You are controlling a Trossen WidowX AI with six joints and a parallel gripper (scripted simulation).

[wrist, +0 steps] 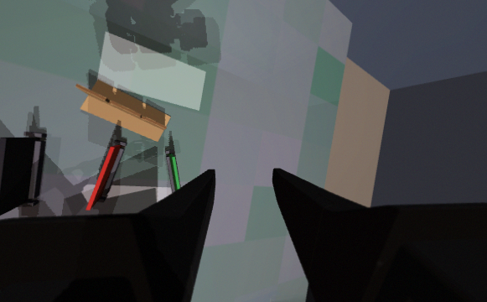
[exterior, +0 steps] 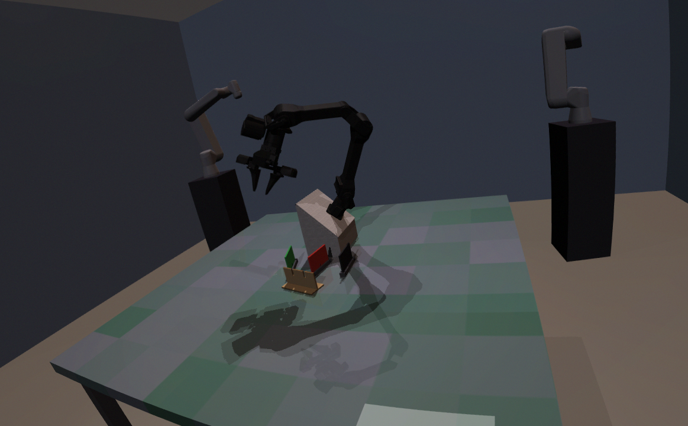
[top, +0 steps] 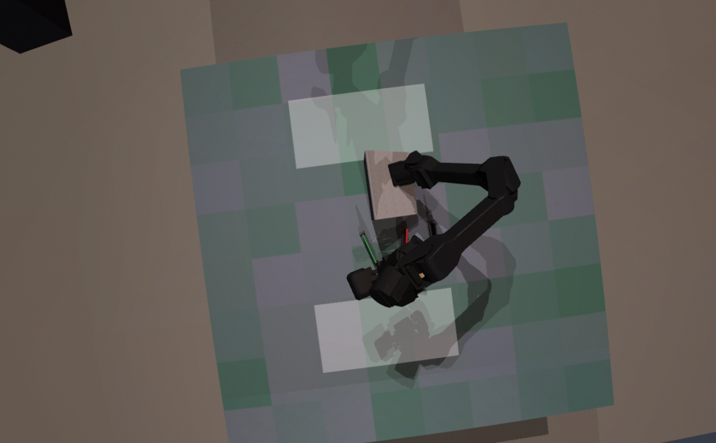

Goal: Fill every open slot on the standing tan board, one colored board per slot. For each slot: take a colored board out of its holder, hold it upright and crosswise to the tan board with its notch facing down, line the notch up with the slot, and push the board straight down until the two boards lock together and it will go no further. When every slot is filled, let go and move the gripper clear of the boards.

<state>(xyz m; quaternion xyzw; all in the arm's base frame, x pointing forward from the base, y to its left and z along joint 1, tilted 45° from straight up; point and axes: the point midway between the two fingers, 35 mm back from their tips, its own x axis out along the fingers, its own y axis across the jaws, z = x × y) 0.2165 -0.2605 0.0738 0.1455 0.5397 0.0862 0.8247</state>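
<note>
Now: gripper tip 270 mm above the green board, 60 mm past it and 10 mm to the right of it. Round my gripper tip: red board: 270 mm below, 120 mm to the left, 40 mm behind; tan board: 280 mm below, 90 mm to the left, 70 mm ahead; black board: 270 mm below, 220 mm to the left, 40 mm behind.
</note>
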